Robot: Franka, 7 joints.
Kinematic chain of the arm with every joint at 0, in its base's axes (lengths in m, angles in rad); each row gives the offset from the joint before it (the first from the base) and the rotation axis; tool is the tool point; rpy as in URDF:
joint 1: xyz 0 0 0.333 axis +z
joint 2: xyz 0 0 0 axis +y
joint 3: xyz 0 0 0.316 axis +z
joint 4: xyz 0.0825 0 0 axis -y
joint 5: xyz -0.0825 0 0.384 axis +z
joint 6: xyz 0 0 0 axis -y
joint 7: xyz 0.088 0 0 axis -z
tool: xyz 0 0 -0.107 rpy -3.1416 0 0
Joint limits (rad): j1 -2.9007..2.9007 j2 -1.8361..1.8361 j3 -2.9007..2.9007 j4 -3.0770..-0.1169 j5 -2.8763..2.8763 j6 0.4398..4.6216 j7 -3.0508..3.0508
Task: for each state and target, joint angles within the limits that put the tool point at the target. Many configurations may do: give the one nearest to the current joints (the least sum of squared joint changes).
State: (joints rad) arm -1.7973 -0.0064 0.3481 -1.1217 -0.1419 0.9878 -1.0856
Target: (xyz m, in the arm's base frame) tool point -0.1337 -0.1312 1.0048
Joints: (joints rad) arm -1.9953 -0.3880 -0.0674 -0.8371 -0.2957 1.0773 -1.0856
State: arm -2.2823 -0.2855 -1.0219 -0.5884 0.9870 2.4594 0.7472
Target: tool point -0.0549 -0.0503 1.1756
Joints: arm -1.9254 0.0066 -0.6938 -0.1169 1.0628 2.3485 0.7472
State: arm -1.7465 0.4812 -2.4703 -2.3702 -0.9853 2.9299 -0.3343
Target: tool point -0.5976 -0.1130 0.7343
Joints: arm -1.7056 0.7689 -1.8999 -1.6065 -0.9058 2.9626 -0.3343
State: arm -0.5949 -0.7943 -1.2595 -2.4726 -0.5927 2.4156 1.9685
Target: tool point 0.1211 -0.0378 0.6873
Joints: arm -0.2001 -1.6185 -0.0866 -2.8141 -0.6858 2.6503 1.9685
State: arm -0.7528 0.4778 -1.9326 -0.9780 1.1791 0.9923 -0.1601
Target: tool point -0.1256 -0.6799 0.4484
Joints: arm -1.0577 1.1025 -1.5456 -1.1311 1.2073 1.1348 -0.1601
